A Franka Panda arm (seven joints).
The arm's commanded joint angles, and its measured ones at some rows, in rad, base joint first. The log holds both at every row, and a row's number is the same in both.
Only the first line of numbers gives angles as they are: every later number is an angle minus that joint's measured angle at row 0.
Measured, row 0: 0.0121, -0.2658, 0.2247, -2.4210, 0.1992, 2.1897, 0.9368
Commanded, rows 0 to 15: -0.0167, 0.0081, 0.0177, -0.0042, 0.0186, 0.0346, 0.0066; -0.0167, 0.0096, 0.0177, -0.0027, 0.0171, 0.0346, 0.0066; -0.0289, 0.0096, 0.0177, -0.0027, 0.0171, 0.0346, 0.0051; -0.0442, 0.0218, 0.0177, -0.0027, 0.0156, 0.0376, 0.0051; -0.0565, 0.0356, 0.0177, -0.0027, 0.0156, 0.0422, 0.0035; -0.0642, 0.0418, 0.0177, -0.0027, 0.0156, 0.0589, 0.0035; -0.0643, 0.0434, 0.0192, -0.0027, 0.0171, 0.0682, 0.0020; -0.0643, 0.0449, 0.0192, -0.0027, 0.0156, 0.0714, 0.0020; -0.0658, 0.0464, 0.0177, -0.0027, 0.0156, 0.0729, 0.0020; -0.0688, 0.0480, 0.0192, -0.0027, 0.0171, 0.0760, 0.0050; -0.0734, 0.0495, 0.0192, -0.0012, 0.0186, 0.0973, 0.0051; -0.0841, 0.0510, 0.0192, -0.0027, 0.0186, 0.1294, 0.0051; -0.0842, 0.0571, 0.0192, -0.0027, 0.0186, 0.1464, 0.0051; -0.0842, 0.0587, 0.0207, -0.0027, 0.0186, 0.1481, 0.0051; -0.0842, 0.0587, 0.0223, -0.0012, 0.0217, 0.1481, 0.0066; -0.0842, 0.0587, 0.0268, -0.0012, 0.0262, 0.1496, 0.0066
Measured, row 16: -0.0673, 0.0530, 0.0029, -0.0005, 0.0026, 0.1205, 0.0001
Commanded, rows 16 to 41: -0.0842, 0.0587, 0.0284, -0.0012, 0.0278, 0.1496, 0.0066; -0.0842, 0.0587, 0.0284, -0.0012, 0.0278, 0.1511, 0.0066; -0.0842, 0.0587, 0.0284, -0.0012, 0.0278, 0.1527, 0.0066; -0.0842, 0.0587, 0.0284, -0.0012, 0.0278, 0.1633, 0.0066; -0.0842, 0.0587, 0.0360, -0.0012, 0.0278, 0.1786, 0.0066; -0.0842, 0.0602, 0.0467, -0.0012, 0.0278, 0.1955, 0.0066; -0.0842, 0.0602, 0.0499, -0.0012, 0.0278, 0.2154, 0.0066; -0.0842, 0.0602, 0.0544, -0.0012, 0.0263, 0.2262, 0.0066; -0.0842, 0.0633, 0.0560, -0.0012, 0.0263, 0.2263, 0.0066; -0.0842, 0.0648, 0.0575, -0.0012, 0.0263, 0.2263, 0.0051; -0.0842, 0.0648, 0.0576, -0.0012, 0.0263, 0.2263, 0.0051; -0.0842, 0.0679, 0.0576, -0.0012, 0.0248, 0.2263, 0.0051; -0.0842, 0.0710, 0.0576, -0.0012, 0.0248, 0.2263, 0.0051; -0.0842, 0.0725, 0.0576, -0.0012, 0.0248, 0.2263, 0.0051; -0.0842, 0.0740, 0.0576, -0.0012, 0.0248, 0.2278, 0.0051; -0.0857, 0.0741, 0.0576, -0.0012, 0.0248, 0.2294, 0.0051; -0.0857, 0.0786, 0.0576, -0.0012, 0.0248, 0.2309, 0.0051; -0.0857, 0.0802, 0.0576, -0.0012, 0.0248, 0.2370, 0.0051; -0.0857, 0.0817, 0.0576, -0.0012, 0.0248, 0.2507, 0.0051; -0.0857, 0.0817, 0.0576, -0.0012, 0.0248, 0.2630, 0.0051; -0.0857, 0.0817, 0.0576, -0.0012, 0.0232, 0.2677, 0.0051; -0.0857, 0.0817, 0.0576, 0.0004, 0.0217, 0.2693, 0.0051; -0.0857, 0.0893, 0.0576, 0.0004, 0.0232, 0.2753, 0.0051; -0.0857, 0.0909, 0.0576, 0.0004, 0.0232, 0.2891, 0.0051; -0.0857, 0.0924, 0.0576, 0.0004, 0.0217, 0.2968, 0.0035; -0.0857, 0.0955, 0.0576, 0.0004, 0.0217, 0.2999, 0.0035
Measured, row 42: -0.0724, 0.0843, 0.0375, -0.0005, 0.0044, 0.2625, 0.0001
